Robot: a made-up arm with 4 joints.
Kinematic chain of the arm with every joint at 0, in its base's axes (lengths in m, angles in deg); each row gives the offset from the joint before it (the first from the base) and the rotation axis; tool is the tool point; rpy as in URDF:
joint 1: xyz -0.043 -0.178 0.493 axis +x
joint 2: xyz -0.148 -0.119 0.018 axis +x
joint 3: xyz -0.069 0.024 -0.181 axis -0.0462 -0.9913 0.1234
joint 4: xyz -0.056 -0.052 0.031 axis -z
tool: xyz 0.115 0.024 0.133 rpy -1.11 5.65 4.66
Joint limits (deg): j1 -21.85..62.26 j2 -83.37..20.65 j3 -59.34..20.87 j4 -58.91..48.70
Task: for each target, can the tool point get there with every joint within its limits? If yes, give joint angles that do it. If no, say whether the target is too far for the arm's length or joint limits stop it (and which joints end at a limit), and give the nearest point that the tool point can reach.
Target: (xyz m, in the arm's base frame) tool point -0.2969 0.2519 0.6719
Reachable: no: joint limits stop it (at a limit: joint 1, joint 2, joint 4) | nearest point -0.2849 -0.1990 0.5342 | short by 0.472 m
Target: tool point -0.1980 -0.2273 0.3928
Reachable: yes | joints 39.34 -50.55 -15.78 -39.74
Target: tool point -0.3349 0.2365 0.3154
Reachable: no: joint limits stop it (at a limit: joint 1, joint 3, joint 4) | nearest point -0.3364 -0.1601 0.3812 | short by 0.402 m
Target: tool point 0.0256 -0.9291 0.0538
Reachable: no: too far | nearest point -0.1170 -0.4304 0.3454 | short by 0.595 m
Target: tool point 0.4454 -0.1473 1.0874
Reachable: no: too far | nearest point -0.1170 -0.3727 0.7000 | short by 0.719 m
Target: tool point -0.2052 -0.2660 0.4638
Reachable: yes | joints 10.19 -18.87 -4.53 -21.73
